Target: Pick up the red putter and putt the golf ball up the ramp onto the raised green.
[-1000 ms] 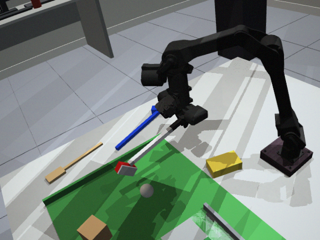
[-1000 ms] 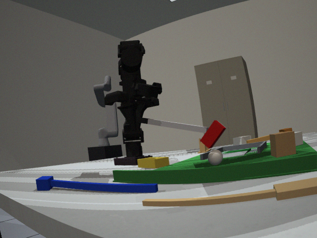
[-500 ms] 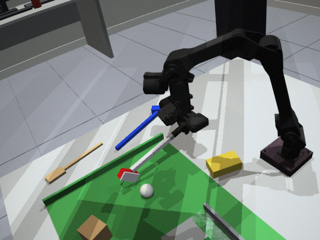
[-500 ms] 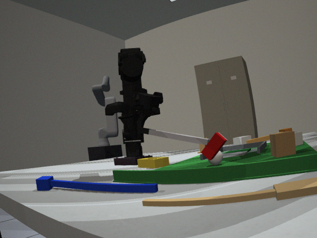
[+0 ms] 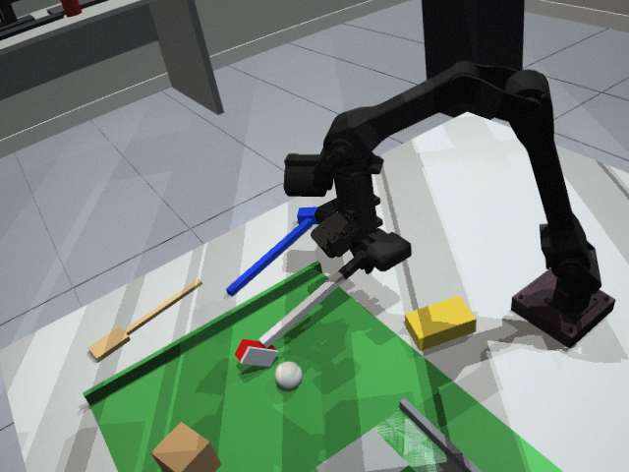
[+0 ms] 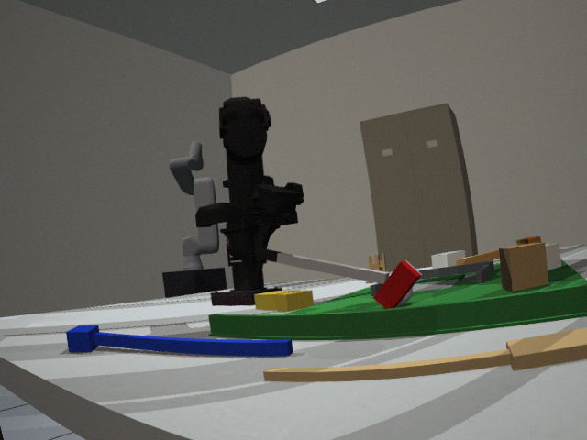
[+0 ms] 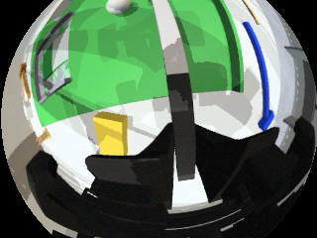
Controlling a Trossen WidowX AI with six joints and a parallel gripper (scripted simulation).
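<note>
Right now the yellow block is 13 cm to the left of my gripper tip, 6 cm below it and 4 cm behind it. Round my gripper tip: red putter 12 cm ahead; white golf ball 21 cm ahead, 5 cm to the left, 5 cm below; blue putter 25 cm to the right, 6 cm below, 3 cm ahead.
</note>
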